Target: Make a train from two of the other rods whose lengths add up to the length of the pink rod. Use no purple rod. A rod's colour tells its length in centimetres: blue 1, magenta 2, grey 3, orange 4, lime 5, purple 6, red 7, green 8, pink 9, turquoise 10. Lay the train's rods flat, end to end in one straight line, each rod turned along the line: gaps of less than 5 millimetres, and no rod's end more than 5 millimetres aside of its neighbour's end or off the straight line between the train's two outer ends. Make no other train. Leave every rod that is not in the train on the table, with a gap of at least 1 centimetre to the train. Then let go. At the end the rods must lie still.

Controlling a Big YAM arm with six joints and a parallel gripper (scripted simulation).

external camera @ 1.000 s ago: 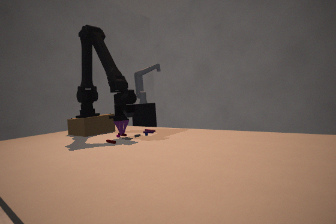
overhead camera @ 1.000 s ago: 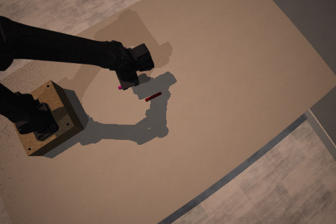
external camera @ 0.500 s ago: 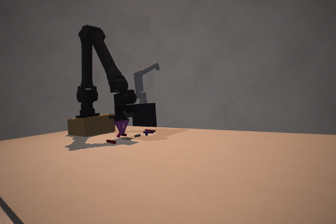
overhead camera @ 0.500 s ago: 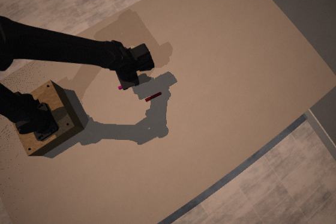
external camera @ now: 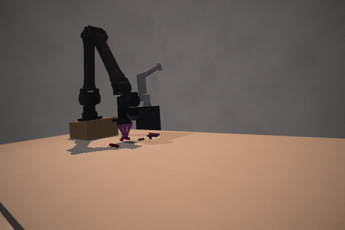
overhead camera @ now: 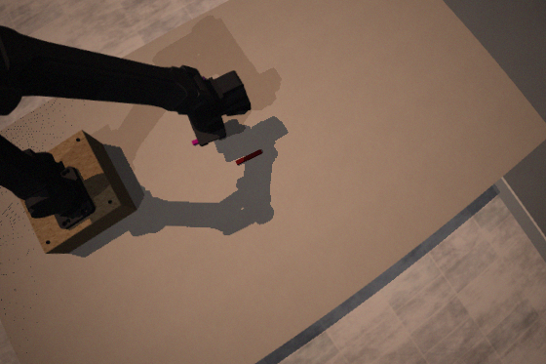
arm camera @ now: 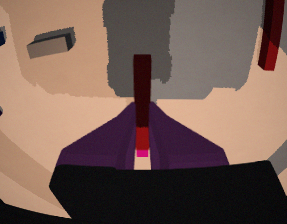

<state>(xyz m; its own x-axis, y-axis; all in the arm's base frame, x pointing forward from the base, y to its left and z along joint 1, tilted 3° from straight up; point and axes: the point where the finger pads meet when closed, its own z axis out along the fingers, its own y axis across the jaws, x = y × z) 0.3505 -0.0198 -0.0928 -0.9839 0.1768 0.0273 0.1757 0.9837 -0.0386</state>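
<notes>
Right now my hand is 4 cm past the magenta rod, 2 cm above it and 1 cm to the right of it. The rest, counted from my hand: grey rod (6 cm ahead, 5 cm to the left, 2 cm below); purple rod (15 cm to the left, 4 cm ahead, 2 cm below); blue rod (10 cm to the left, 8 cm ahead, 2 cm below).
</notes>
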